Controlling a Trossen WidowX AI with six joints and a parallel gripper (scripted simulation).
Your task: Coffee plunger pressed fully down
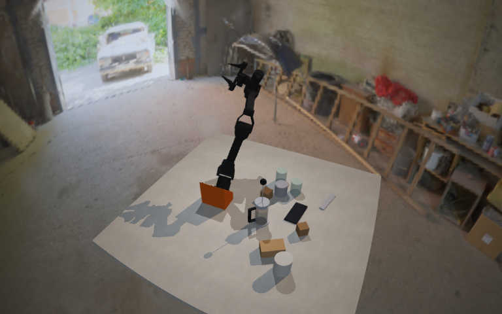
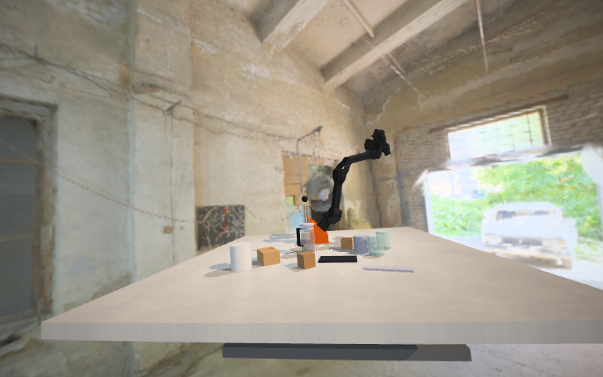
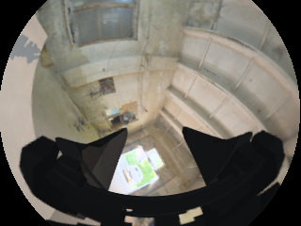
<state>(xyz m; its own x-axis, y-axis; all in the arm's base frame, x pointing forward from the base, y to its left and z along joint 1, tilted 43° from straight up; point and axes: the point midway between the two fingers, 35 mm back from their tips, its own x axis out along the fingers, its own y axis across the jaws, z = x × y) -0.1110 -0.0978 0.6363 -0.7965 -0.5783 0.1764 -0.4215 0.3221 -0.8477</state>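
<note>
The glass coffee press is 490 mm below my gripper tip, 450 mm ahead of it and 400 mm to the right of it. Also, from my gripper tip: white cylinder (690 mm ahead, 620 mm to the right, 570 mm below); then black slab (610 mm below, 590 mm ahead, 250 mm to the right).
</note>
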